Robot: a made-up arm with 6 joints. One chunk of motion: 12 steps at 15 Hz.
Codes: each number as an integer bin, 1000 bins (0 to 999) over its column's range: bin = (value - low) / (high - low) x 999, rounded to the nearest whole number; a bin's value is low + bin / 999 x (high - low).
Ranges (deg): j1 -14..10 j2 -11..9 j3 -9..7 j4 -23..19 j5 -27..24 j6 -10..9
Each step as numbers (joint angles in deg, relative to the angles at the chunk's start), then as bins.
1 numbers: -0.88 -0.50 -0.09 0.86 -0.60 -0.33
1 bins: 546 524 556 568 517 508
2 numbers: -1.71 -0.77 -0.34 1.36 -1.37 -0.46
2 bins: 512 511 541 579 502 502
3 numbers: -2.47 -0.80 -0.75 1.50 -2.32 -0.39
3 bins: 480 509 515 583 483 505
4 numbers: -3.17 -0.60 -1.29 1.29 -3.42 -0.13
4 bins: 451 519 481 578 462 519
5 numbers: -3.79 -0.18 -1.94 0.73 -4.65 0.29
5 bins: 425 540 441 564 438 541
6 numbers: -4.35 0.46 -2.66 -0.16 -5.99 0.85
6 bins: 402 572 396 543 412 570
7 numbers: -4.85 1.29 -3.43 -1.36 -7.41 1.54
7 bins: 381 614 348 515 384 607
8 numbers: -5.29 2.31 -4.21 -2.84 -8.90 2.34
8 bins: 363 665 299 480 355 649
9 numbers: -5.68 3.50 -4.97 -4.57 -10.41 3.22
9 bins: 346 724 252 438 325 695
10 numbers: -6.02 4.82 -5.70 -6.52 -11.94 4.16
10 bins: 332 790 206 392 295 745
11 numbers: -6.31 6.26 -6.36 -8.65 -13.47 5.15
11 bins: 320 862 165 341 265 797
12 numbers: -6.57 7.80 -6.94 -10.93 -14.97 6.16
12 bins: 309 939 129 287 236 850
